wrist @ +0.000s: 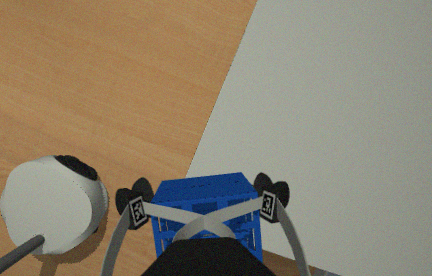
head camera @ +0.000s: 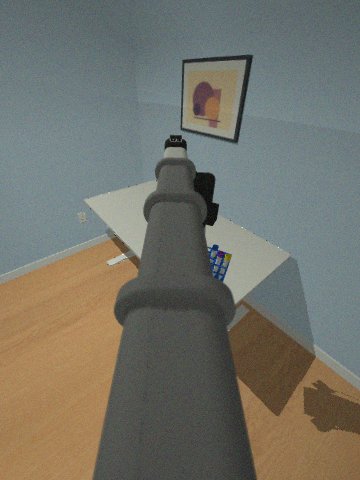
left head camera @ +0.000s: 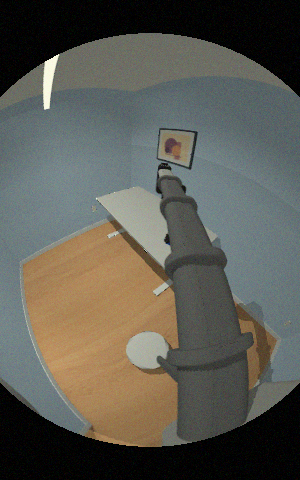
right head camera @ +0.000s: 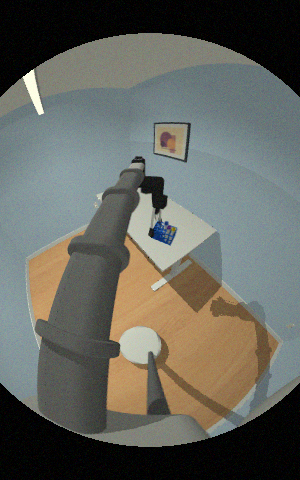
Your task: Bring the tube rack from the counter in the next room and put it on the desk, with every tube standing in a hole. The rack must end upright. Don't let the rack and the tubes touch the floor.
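Frame: origin at the robot's base, x ahead, y right, z down, level; centimetres.
Seen in the pictures: gripper, fingertip midpoint: [wrist: 202,192] [right head camera: 154,230]; robot's base at its link origin: [left head camera: 146,349] [right head camera: 140,343].
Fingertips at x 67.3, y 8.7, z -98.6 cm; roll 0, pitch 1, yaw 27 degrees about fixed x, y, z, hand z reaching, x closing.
Observation:
Pixels of each thing's top centre, then the offset from my fingertips to it. Level surfaces: height alone.
- blue tube rack at its top centre: [wrist: 211,274] [head camera: 212,254] [right head camera: 164,227] dx -2.1, dy +5.1, dz -4.7 cm
- blue cap at its top centre: [head camera: 215,246] dx -2.4, dy +5.8, dz -9.0 cm
- purple cap at its top centre: [head camera: 221,252] dx -5.7, dy +7.1, dz -8.9 cm
- yellow cap at its top centre: [head camera: 228,255] dx -6.9, dy +9.4, dz -8.7 cm
- white desk at its surface level: dz +29.4 cm
The blue tube rack [head camera: 219,266] [right head camera: 164,234] [wrist: 204,187] is upright between my fingers, over the near right part of the desk in the head view. Tubes stand in it; a blue cap [head camera: 215,247], a purple cap [head camera: 220,254] and a yellow cap [head camera: 227,257] show. My gripper [right head camera: 159,228] [wrist: 202,192] is shut on the rack, with a fingertip at each side. The white desk [head camera: 120,215] [left head camera: 130,205] [right head camera: 195,230] [wrist: 320,100] stands along the wall. The gap between rack and desk top cannot be judged. My arm hides part of the rack in the head view.
My grey telescoping arm [head camera: 175,350] [left head camera: 205,300] [right head camera: 85,295] reaches across the desk. A framed picture [head camera: 215,97] [left head camera: 176,147] [right head camera: 171,141] hangs on the wall behind. A round white base part [left head camera: 147,350] [right head camera: 140,345] [wrist: 47,205] stands on the wooden floor.

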